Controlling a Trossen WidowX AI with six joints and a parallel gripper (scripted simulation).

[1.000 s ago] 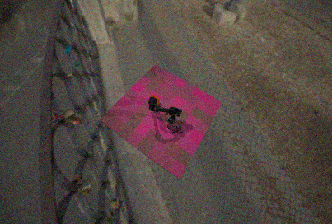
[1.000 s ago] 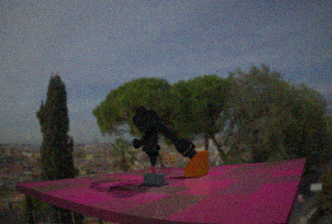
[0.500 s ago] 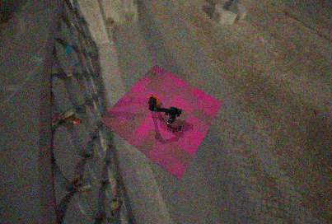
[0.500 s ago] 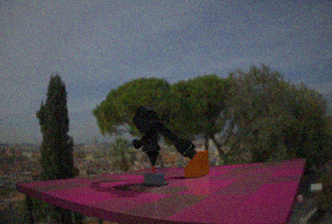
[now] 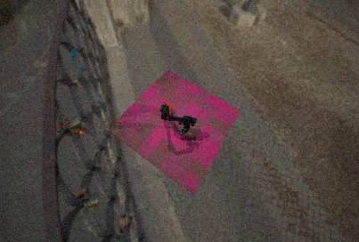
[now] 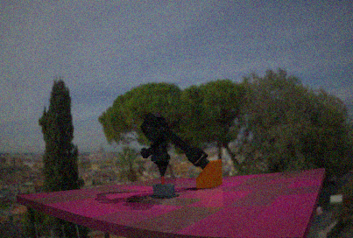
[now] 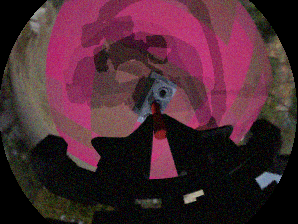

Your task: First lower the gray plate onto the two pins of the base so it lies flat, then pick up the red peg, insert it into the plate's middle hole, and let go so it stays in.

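Now: gripper tip right at the red peg. Round my gripper tip: gray plate: 50 mm below.
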